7 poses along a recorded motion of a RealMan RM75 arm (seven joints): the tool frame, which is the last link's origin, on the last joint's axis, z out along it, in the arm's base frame.
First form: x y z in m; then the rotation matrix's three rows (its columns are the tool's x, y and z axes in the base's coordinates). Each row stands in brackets.
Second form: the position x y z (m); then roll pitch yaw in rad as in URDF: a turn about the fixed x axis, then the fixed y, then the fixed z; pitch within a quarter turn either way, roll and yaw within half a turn. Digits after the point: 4 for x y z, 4 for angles. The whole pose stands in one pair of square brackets.
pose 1, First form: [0.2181, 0.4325, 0.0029], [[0.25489, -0.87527, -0.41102], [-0.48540, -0.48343, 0.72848], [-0.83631, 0.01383, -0.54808]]
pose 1, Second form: [0.2181, 0.4325, 0.0029, 3.1164, 0.9905, -1.0873]
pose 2, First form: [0.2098, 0.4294, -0.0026], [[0.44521, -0.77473, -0.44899], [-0.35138, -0.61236, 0.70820], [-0.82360, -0.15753, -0.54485]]
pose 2, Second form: [0.2098, 0.4294, -0.0026, -2.8601, 0.9677, -0.6682]
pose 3, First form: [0.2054, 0.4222, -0.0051], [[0.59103, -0.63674, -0.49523], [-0.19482, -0.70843, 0.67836], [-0.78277, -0.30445, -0.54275]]
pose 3, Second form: [0.2054, 0.4222, -0.0051, -2.6304, 0.8991, -0.3184]
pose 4, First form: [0.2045, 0.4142, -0.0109], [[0.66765, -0.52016, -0.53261], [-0.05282, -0.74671, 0.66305], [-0.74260, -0.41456, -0.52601]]
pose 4, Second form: [0.2045, 0.4142, -0.0109, -2.4741, 0.8369, -0.0789]
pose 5, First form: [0.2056, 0.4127, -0.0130], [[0.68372, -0.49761, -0.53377], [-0.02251, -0.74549, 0.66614], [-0.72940, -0.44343, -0.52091]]
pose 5, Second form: [0.2056, 0.4127, -0.0130, -2.4364, 0.8174, -0.0329]
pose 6, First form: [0.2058, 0.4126, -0.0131], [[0.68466, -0.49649, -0.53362], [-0.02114, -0.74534, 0.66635], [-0.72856, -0.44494, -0.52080]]
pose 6, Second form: [0.2058, 0.4126, -0.0131, -2.4346, 0.8162, -0.0309]
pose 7, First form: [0.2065, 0.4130, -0.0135], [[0.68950, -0.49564, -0.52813], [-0.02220, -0.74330, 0.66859], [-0.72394, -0.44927, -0.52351]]
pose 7, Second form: [0.2065, 0.4130, -0.0135, -2.4324, 0.8095, -0.0322]
